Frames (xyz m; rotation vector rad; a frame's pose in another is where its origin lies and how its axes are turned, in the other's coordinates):
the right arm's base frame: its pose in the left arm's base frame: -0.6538 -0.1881 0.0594 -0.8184 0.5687 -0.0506
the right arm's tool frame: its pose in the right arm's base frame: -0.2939 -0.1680 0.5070 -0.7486 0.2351 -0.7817
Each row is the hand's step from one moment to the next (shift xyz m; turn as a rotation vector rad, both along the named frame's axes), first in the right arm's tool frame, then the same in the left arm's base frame.
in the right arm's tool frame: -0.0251 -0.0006 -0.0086 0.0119 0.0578 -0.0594
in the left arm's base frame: -0.0246 0.0094 -0.0033 -0.0273 -0.0671 -0.0420
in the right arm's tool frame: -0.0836 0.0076 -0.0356 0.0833 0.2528 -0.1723
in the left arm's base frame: -0.0860 0.0237 -0.0190 -0.0386 -0.2488 -0.1927
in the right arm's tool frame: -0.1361 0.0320 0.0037 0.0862 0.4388 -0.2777
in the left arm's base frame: -0.0986 0.0782 -0.0610 -0.0970 -0.3799 -0.3512
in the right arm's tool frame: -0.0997 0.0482 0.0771 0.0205 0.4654 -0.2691
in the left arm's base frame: -0.0223 0.1048 -0.0820 -0.1397 -0.3403 -0.3926
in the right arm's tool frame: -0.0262 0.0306 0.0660 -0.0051 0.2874 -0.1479
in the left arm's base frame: 0.0250 0.0560 -0.0471 -0.0876 -0.1858 -0.2496
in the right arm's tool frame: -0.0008 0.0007 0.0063 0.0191 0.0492 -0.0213
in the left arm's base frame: 0.0036 0.0049 -0.0020 0.0027 -0.0413 -0.0391
